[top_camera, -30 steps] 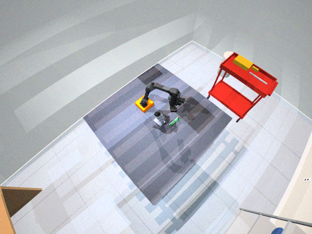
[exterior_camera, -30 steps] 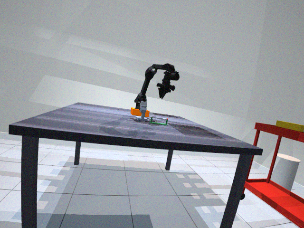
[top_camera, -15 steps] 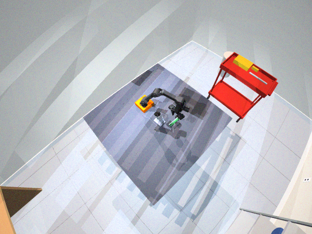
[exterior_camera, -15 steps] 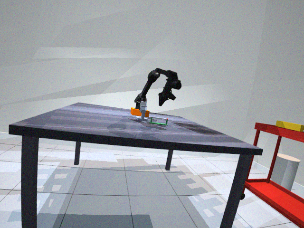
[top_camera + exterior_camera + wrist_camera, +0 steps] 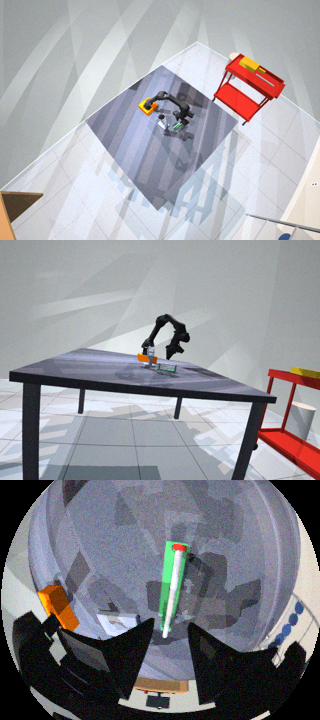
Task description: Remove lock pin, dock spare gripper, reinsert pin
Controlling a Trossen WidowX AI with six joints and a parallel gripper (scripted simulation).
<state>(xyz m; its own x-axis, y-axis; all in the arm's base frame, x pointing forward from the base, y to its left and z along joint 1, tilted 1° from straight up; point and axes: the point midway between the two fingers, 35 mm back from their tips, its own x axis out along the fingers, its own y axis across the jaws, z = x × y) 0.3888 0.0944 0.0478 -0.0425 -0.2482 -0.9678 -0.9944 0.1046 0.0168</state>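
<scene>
Right now my gripper tip is 10 mm to the right of the green cradle and 60 mm above it. Round my gripper tip: spare gripper 130 mm behind, 100 mm to the right, 40 mm above; mount 110 mm behind, 100 mm to the right, 30 mm below.
</scene>
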